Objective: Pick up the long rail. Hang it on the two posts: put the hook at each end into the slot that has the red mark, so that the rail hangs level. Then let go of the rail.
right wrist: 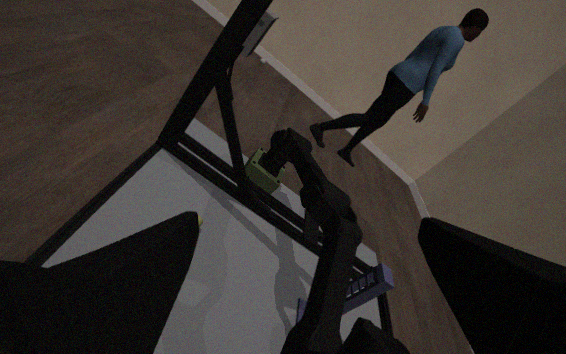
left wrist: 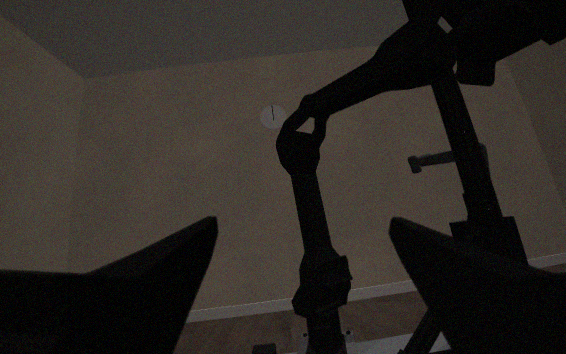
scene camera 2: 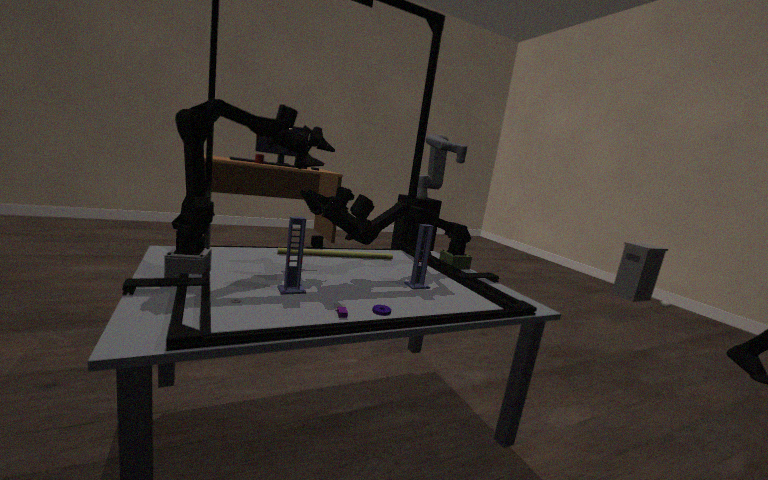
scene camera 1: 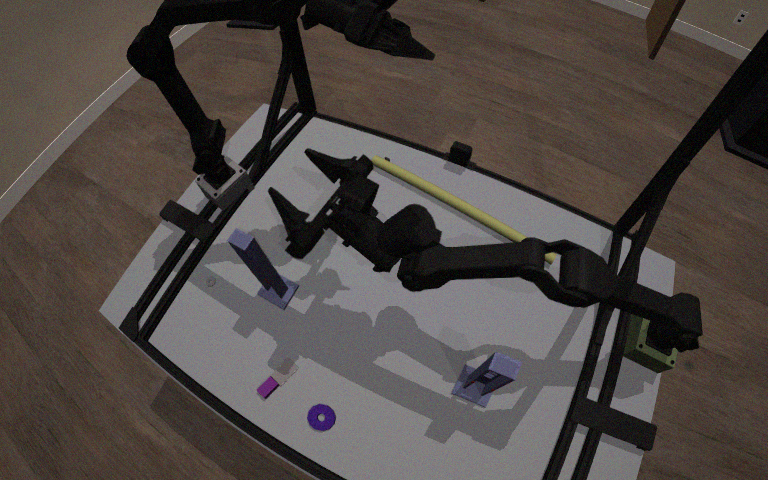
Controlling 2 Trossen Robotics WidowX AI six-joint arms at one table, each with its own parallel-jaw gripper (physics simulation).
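Pixels of known places: left gripper, fingertip midpoint: [left wrist: 304,225] [scene camera 2: 304,190] [scene camera 1: 287,168]; right gripper, fingertip midpoint: [right wrist: 310,226] [scene camera 2: 329,158] [scene camera 1: 429,55]; left arm's base, origin of the base link: [right wrist: 269,165] [scene camera 2: 456,253] [scene camera 1: 660,336]; right arm's base, origin of the base link: [left wrist: 326,346] [scene camera 2: 189,251] [scene camera 1: 219,175].
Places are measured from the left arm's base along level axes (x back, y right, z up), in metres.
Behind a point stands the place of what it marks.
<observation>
The long yellow rail [scene camera 1: 453,199] {y 0.092, x -0.529, z -0.033 m} [scene camera 2: 339,254] {y 0.081, x -0.505, z -0.044 m} lies on the table's far side; a small dark hook [scene camera 1: 386,159] {y 0.132, x -0.720, z -0.050 m} shows near its left end in scene camera 1. A bit of the rail [right wrist: 200,220] {y 0.069, x -0.281, z -0.034 m} shows beside a finger. Two bluish slotted posts stand upright: the left post [scene camera 1: 257,266] {y -0.273, x -0.724, z 0.097 m} [scene camera 2: 295,254] {y -0.253, x -0.741, z 0.048 m} and the right post [scene camera 1: 492,373] {y -0.227, x -0.310, z 0.048 m} [scene camera 2: 421,254]. Faint red shows low on the right one; the marked slots are unclear. My left gripper [scene camera 1: 288,170] {y -0.149, x -0.712, z 0.222 m} [scene camera 2: 305,195] {y -0.149, x -0.712, z 0.222 m} is open and empty above the table. My right gripper [scene camera 2: 328,157] {y 0.065, x -0.591, z 0.330 m} is open and empty, higher up.
A magenta block [scene camera 1: 267,387] {y -0.439, x -0.640, z -0.043 m} [scene camera 2: 342,311] {y -0.451, x -0.646, z -0.042 m} and a purple ring [scene camera 1: 312,417] {y -0.437, x -0.539, z -0.049 m} [scene camera 2: 375,310] {y -0.435, x -0.548, z -0.050 m} lie near the front edge. My left arm [scene camera 1: 481,263] {y -0.124, x -0.407, z 0.167 m} stretches over the table, hiding part of the rail's right end in scene camera 1. Black frame bars [scene camera 1: 543,198] {y 0.233, x -0.344, z -0.062 m} border the table.
</observation>
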